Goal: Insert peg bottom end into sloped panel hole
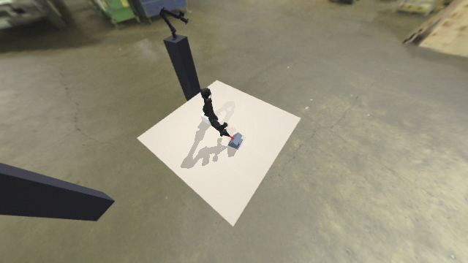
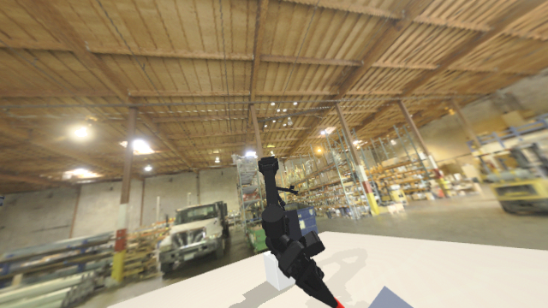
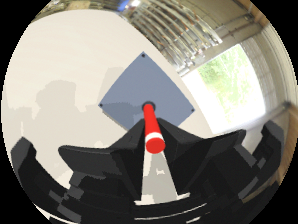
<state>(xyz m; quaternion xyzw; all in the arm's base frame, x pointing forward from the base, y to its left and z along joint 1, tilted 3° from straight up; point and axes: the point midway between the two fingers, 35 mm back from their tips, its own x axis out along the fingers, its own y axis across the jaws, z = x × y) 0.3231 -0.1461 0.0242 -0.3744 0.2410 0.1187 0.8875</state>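
The grey-blue sloped panel lies 60 mm ahead of my gripper tip and 40 mm below it. The rest, counted from my gripper tip: red round peg: 10 mm behind, 10 mm above.
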